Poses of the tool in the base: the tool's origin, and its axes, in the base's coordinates. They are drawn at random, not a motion.
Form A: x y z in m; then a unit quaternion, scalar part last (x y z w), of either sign.
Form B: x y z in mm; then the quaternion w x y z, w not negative. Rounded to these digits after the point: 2 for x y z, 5 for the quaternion.
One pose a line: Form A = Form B
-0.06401 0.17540 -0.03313 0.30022 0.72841 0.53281 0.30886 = -64.01 175.40 -33.13 0.30886 0.30022 0.72841 0.53281
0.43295 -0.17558 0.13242 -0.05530 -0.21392 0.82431 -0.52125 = 432.95 -175.58 132.42 0.52125 0.05530 0.21392 -0.82431
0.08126 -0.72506 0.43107 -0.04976 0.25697 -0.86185 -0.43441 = 81.26 -725.06 431.07 0.43441 0.04976 -0.25697 0.86185
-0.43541 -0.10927 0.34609 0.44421 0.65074 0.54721 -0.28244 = -435.41 -109.27 346.09 0.28244 -0.44421 -0.65074 -0.54721
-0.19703 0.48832 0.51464 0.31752 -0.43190 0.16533 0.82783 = -197.03 488.32 514.64 0.82783 0.31752 -0.43190 0.16533
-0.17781 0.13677 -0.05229 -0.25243 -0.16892 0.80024 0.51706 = -177.81 136.77 -52.29 0.51706 -0.25243 -0.16892 0.80024
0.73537 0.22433 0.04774 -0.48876 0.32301 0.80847 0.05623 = 735.37 224.33 47.74 0.05623 -0.48876 0.32301 0.80847
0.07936 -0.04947 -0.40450 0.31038 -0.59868 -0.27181 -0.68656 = 79.36 -49.47 -404.50 0.68656 -0.31038 0.59868 0.27181
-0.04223 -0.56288 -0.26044 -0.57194 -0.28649 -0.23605 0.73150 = -42.23 -562.88 -260.44 0.73150 -0.57194 -0.28649 -0.23605
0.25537 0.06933 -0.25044 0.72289 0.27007 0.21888 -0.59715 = 255.37 69.33 -250.44 0.59715 -0.72289 -0.27007 -0.21888
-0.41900 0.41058 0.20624 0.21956 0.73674 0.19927 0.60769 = -419.00 410.58 206.24 0.60769 0.21956 0.73674 0.19927
